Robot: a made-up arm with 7 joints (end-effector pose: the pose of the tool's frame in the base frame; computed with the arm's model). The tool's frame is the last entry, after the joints.
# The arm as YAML. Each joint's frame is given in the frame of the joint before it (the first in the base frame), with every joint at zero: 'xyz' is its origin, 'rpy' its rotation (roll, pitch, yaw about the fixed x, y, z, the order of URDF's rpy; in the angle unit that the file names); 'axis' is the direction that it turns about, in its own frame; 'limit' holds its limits. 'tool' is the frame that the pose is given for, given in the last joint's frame.
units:
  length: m
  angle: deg
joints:
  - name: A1
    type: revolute
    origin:
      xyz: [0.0, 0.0, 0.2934]
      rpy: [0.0, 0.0, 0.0]
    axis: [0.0, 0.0, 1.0]
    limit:
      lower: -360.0
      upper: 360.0
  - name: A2
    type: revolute
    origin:
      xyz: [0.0, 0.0, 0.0]
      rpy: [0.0, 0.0, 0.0]
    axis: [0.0, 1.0, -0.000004]
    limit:
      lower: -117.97
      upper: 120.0
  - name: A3
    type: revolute
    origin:
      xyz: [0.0, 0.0, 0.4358]
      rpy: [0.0, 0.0, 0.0]
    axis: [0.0, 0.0, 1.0]
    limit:
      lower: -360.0
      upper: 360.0
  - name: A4
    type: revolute
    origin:
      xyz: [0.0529, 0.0, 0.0]
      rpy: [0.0, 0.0, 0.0]
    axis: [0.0, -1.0, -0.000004]
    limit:
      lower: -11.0
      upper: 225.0
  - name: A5
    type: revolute
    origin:
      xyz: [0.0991, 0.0, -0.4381]
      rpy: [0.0, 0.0, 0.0]
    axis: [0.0, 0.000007, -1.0]
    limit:
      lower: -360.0
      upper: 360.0
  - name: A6
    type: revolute
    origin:
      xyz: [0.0, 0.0, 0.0]
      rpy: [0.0, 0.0, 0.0]
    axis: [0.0, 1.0, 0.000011]
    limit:
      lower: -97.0
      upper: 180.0
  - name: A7
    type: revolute
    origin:
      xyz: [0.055, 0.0, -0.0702]
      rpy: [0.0, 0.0, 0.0]
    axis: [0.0, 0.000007, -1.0]
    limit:
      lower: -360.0
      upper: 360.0
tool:
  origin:
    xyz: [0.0, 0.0, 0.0]
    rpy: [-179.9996, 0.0, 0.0]
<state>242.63 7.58 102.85 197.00 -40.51 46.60 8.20</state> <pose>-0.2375 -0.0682 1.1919 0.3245 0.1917 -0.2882 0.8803</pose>
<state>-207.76 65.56 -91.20 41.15 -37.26 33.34 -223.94</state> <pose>0.1379 0.4683 0.3432 0.0288 -0.6970 0.2242 -0.6805</pose>
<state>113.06 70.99 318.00 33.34 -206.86 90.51 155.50</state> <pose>0.1725 0.3184 -0.0124 0.1673 -0.1939 -0.8856 -0.3874</pose>
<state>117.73 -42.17 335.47 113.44 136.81 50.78 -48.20</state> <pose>0.2475 -0.0602 1.1510 0.9763 0.1143 -0.1387 0.1204</pose>
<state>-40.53 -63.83 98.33 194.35 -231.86 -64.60 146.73</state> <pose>-0.5934 0.3970 0.7326 0.3244 -0.0070 0.3010 0.8967</pose>
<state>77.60 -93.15 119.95 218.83 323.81 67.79 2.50</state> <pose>0.0847 -0.8443 0.4316 0.7564 0.5210 -0.3148 -0.2394</pose>
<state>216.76 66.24 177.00 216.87 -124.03 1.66 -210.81</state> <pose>-0.7227 -0.4650 0.3366 0.3027 0.7828 0.0935 -0.5356</pose>
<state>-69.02 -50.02 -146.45 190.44 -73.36 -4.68 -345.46</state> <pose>-0.1792 0.5683 1.0002 0.6335 -0.1394 -0.2924 -0.7026</pose>
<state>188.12 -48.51 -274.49 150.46 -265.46 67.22 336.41</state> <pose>0.7419 -0.1172 0.8935 0.0302 0.8459 -0.0204 0.5321</pose>
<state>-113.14 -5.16 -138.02 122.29 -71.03 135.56 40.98</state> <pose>-0.0172 0.4413 0.9834 0.2418 0.8723 0.1690 0.3898</pose>
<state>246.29 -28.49 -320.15 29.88 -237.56 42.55 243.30</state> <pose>0.1388 -0.3399 0.4662 0.2013 0.7348 -0.3519 0.5438</pose>
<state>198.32 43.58 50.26 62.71 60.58 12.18 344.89</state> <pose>-0.3356 -0.5481 0.2449 0.1476 -0.0741 0.9069 -0.3877</pose>
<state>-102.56 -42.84 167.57 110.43 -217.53 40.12 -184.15</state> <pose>0.2911 0.8088 0.4778 0.2937 -0.2241 -0.6195 -0.6926</pose>
